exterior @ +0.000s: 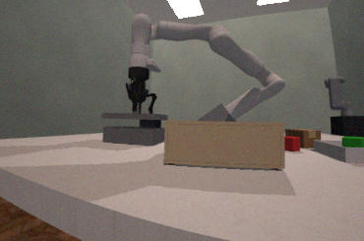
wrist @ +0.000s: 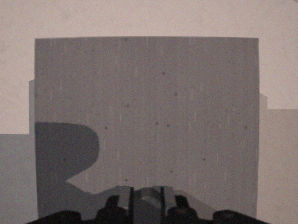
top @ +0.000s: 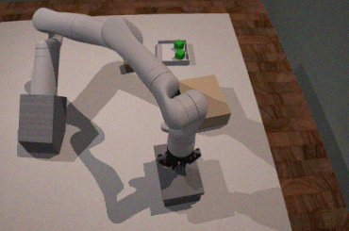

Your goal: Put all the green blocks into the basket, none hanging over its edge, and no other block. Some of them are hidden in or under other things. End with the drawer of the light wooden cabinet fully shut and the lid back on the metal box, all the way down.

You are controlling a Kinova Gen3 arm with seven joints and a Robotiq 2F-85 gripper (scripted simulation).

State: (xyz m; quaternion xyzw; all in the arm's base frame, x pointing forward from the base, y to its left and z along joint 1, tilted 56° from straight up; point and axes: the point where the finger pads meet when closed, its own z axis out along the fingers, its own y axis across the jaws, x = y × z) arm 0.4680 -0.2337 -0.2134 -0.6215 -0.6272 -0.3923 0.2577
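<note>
Now: the metal box 9 cm below my hand. Round my hand: cardboard box (56 cm to the left, 13 cm behind, 8 cm below); then light wooden cabinet (30 cm to the left, 12 cm ahead, 8 cm below); then red block (49 cm to the left, 10 cm below, 2 cm behind).
</note>
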